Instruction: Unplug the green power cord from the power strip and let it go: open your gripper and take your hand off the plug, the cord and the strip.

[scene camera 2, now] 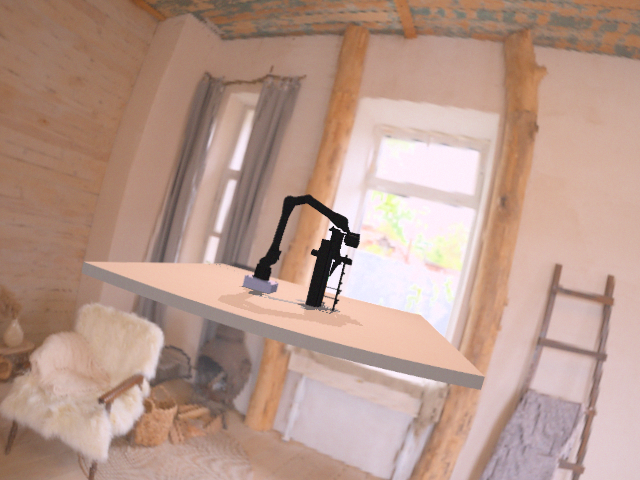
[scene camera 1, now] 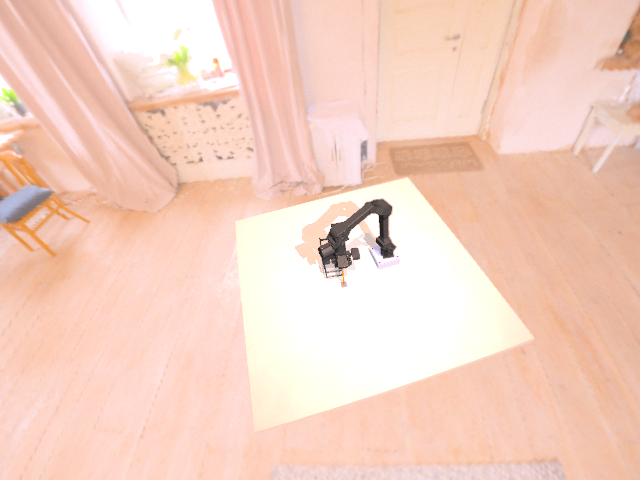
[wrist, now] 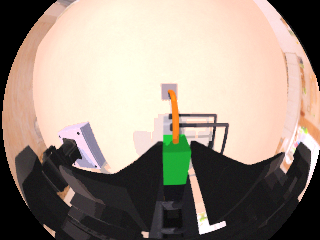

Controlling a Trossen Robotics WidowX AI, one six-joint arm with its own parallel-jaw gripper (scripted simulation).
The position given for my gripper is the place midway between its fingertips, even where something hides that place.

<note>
I see my gripper [wrist: 176,145] and a green plug [wrist: 177,157].
</note>
